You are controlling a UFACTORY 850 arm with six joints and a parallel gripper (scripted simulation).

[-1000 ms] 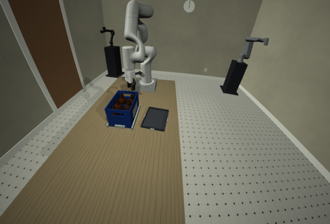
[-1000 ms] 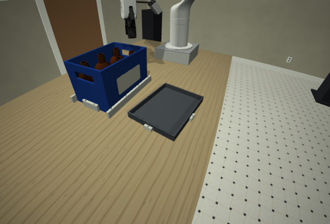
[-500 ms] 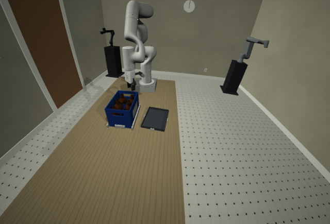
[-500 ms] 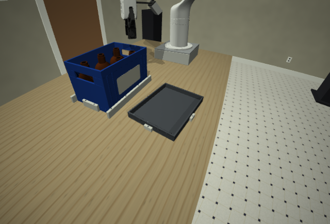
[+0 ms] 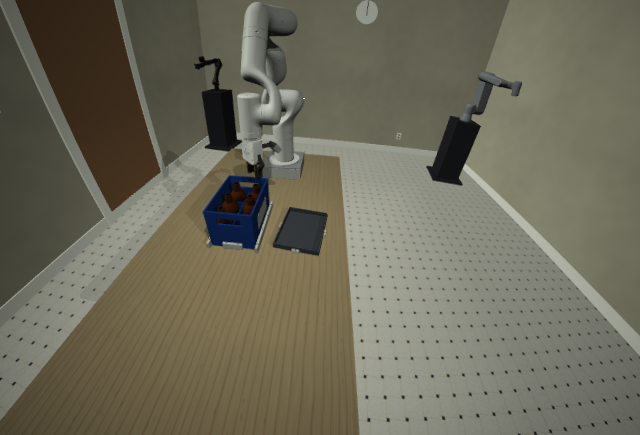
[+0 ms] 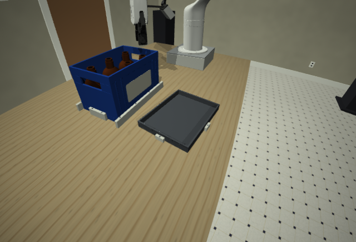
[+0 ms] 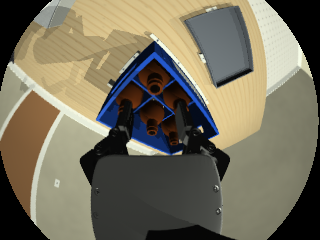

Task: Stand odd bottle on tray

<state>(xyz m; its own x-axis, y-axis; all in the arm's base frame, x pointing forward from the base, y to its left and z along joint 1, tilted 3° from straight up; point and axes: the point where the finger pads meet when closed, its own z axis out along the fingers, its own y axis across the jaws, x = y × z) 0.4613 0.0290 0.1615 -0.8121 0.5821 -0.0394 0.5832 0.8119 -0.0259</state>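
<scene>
The bottle lies 9 cm ahead of my hand, 1 cm to the left of it and 14 cm below it. From my hand the other things lie so: dark grey tray (6 cm ahead, 23 cm to the left, 22 cm below); blue crate (10 cm ahead, 3 cm to the right, 15 cm below).
</scene>
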